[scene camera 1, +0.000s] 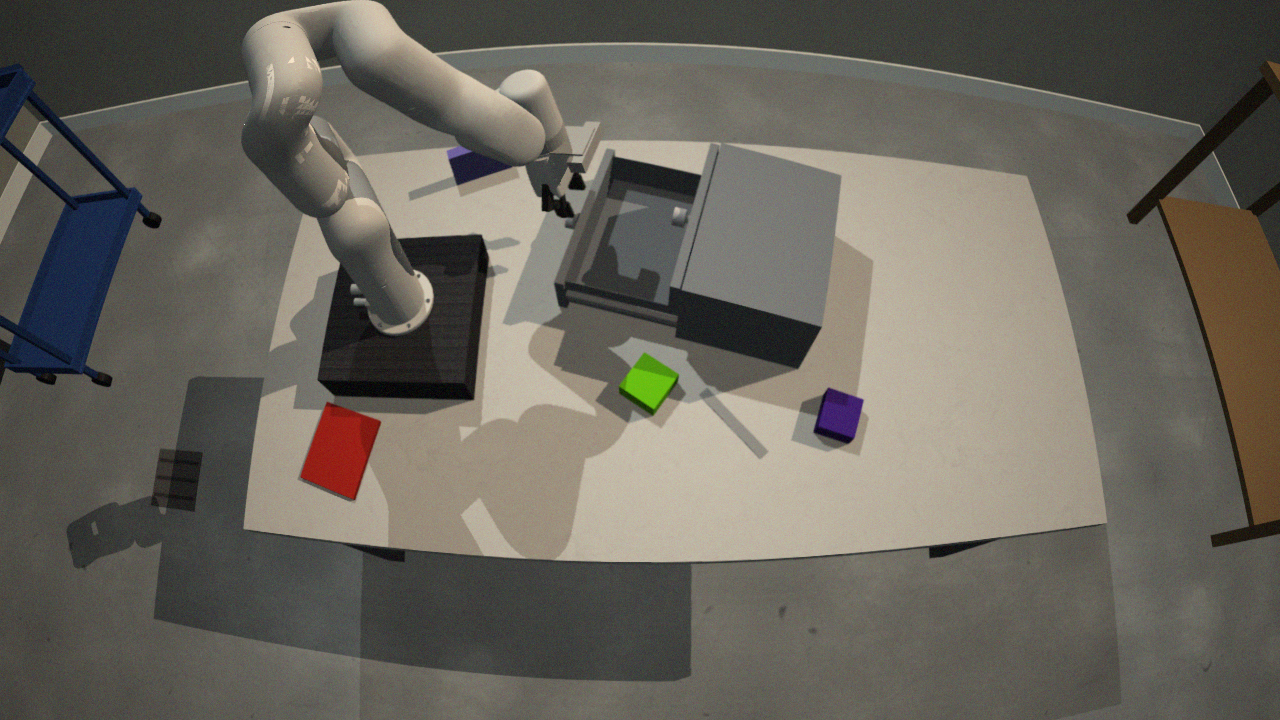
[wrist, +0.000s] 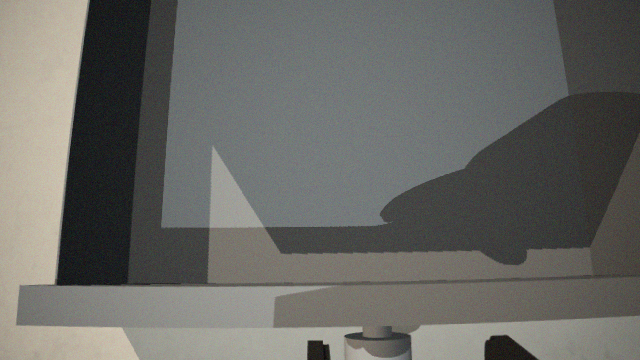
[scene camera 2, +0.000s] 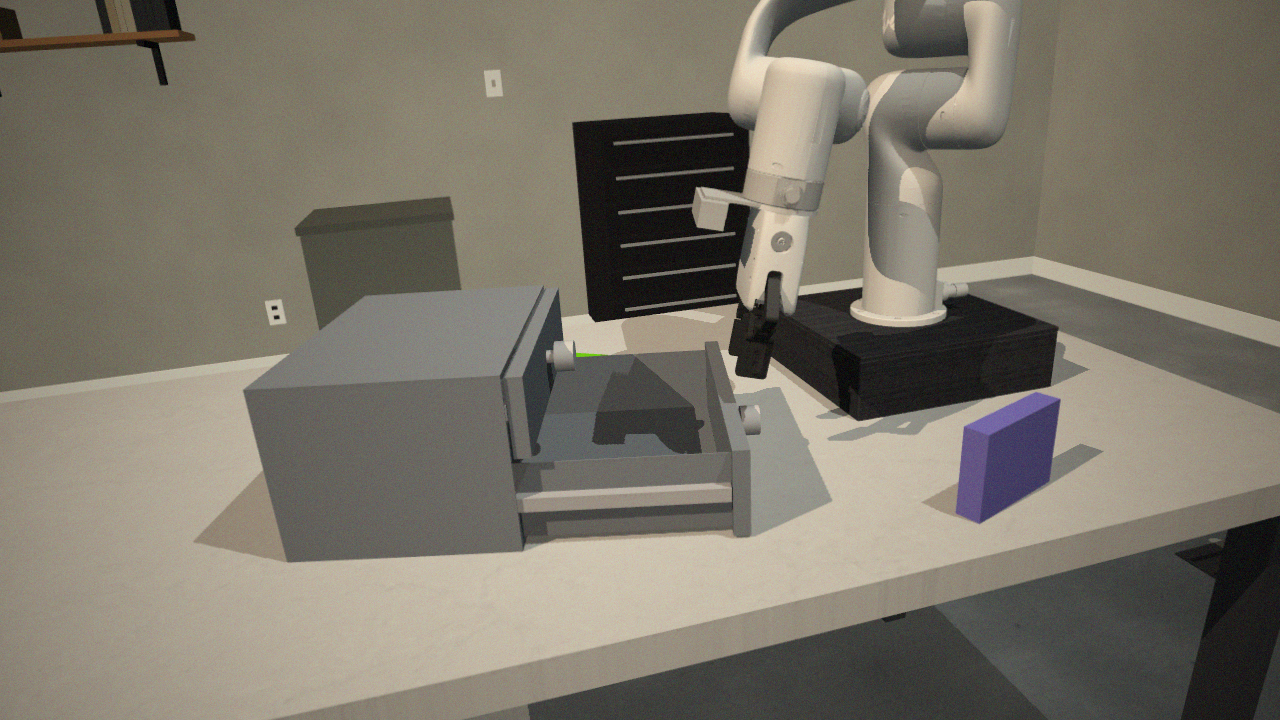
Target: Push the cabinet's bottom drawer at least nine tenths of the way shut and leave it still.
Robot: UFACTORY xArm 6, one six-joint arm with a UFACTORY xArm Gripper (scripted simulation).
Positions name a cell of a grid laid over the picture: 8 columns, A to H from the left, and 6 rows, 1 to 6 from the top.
Labels:
purple cube: scene camera 1 F4; not seen in the wrist view (out of frame)

